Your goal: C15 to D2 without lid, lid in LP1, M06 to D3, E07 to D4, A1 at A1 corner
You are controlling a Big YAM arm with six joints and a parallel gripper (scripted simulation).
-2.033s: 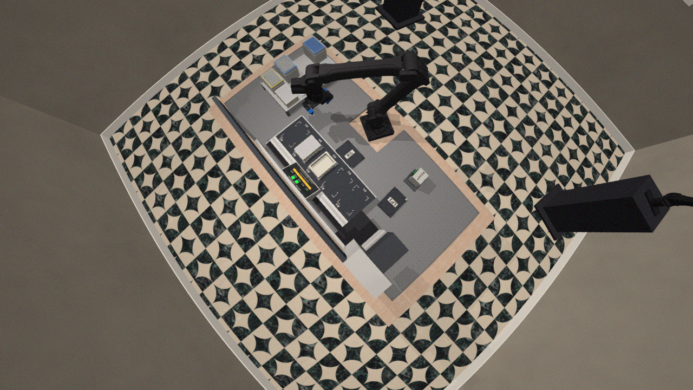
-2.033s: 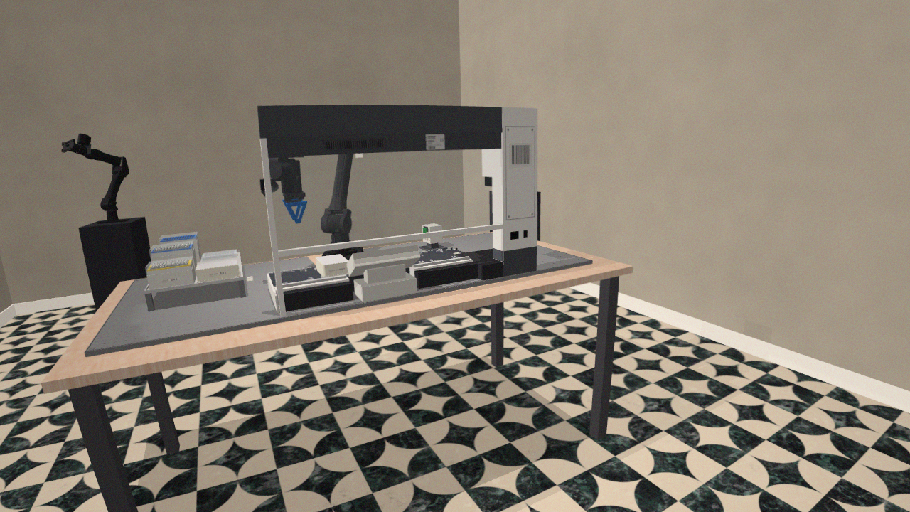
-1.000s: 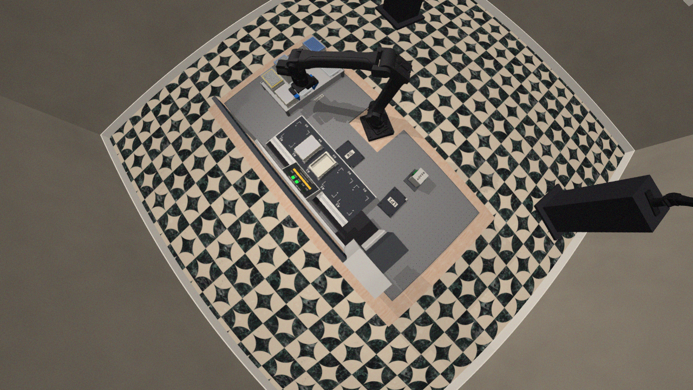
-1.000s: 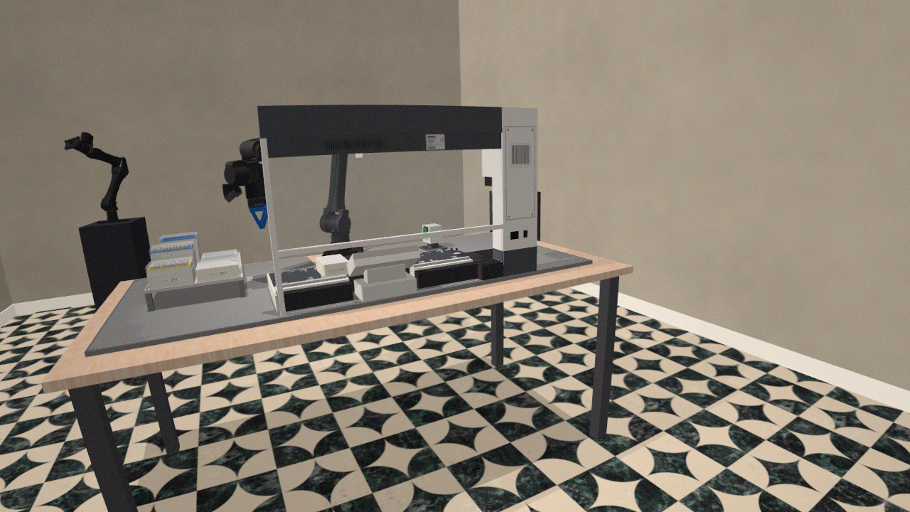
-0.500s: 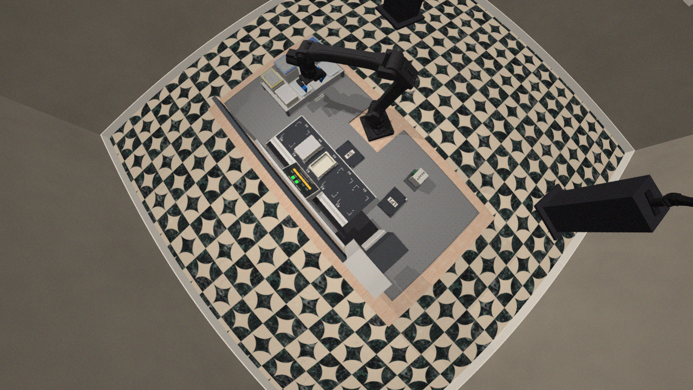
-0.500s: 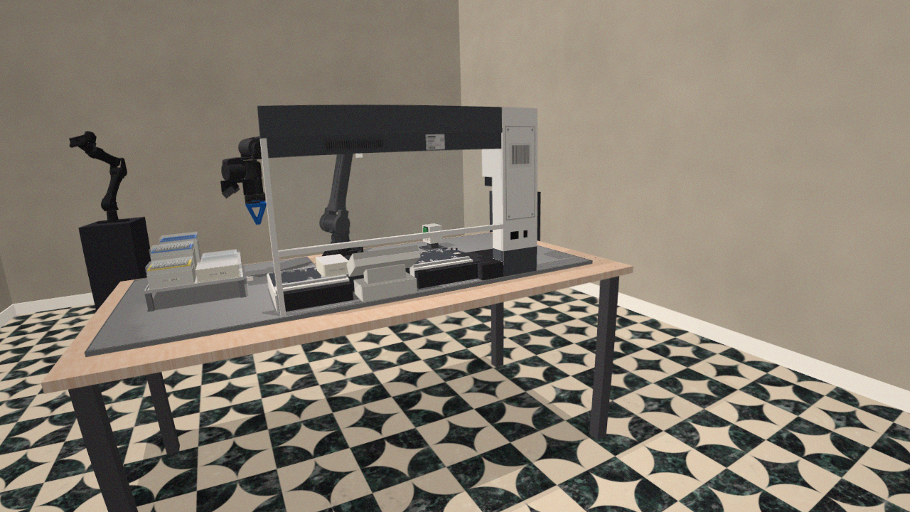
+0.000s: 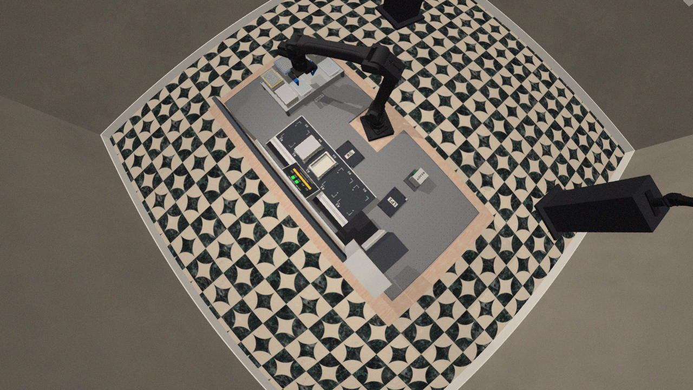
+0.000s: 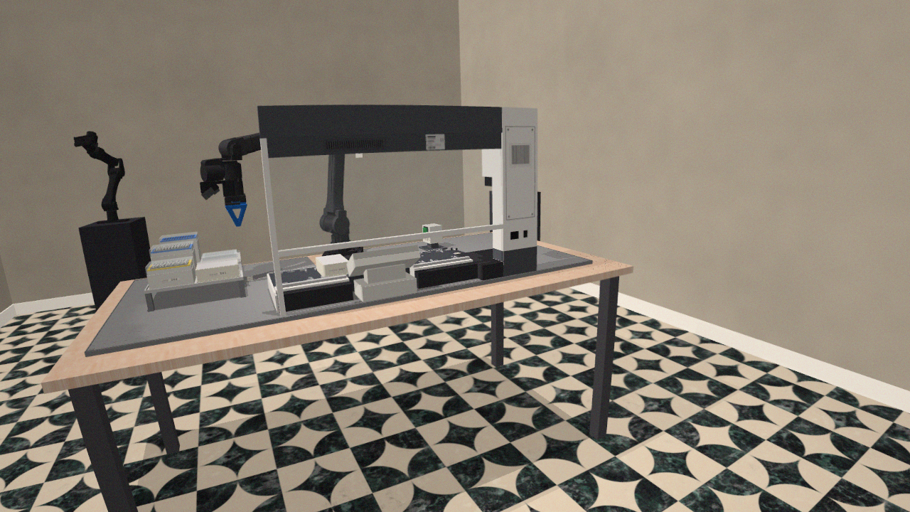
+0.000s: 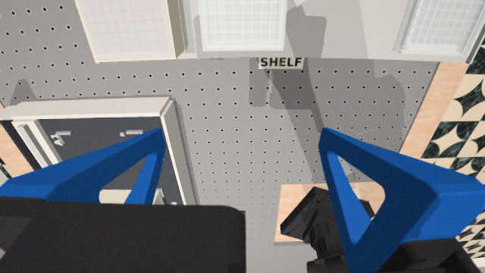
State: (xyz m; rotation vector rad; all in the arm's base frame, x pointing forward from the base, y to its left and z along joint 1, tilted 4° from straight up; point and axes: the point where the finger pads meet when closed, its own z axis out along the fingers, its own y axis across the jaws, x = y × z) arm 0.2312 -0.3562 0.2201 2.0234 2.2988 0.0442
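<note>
The clear plate lid lies 140 mm below my hand, 80 mm to the right of it and 10 mm ahead of it. Also, from my hand: white block (130 mm below, 110 mm ahead, 70 mm to the right); shelf label (210 mm below, 60 mm behind, 10 mm to the left); shelf (160 mm to the right, 160 mm below, 30 mm behind).
</note>
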